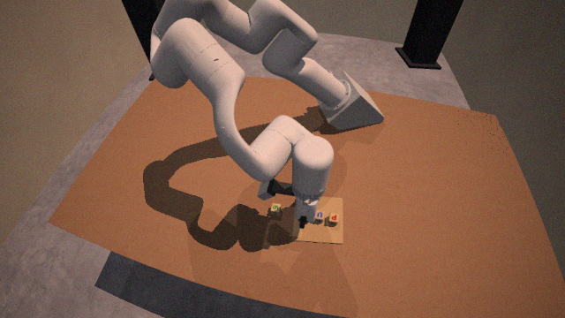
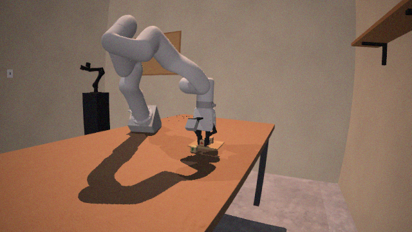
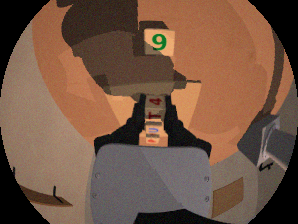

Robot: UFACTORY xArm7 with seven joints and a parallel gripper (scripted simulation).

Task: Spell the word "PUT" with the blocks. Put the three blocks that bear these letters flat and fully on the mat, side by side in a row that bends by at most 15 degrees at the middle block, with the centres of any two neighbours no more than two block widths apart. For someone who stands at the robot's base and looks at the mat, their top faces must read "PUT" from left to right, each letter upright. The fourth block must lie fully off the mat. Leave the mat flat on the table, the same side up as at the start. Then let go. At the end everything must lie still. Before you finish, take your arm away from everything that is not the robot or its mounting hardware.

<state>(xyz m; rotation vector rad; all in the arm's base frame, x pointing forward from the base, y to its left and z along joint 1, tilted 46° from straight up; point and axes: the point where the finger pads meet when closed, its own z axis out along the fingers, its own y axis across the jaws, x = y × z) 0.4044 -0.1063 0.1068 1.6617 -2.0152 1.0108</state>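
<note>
Now: the T block 10 mm below my hand. The rest, counted from my hand: tan mat (40 mm to the left, 30 mm below, 10 mm ahead); then P block (80 mm to the left, 20 mm ahead, 10 mm below).
</note>
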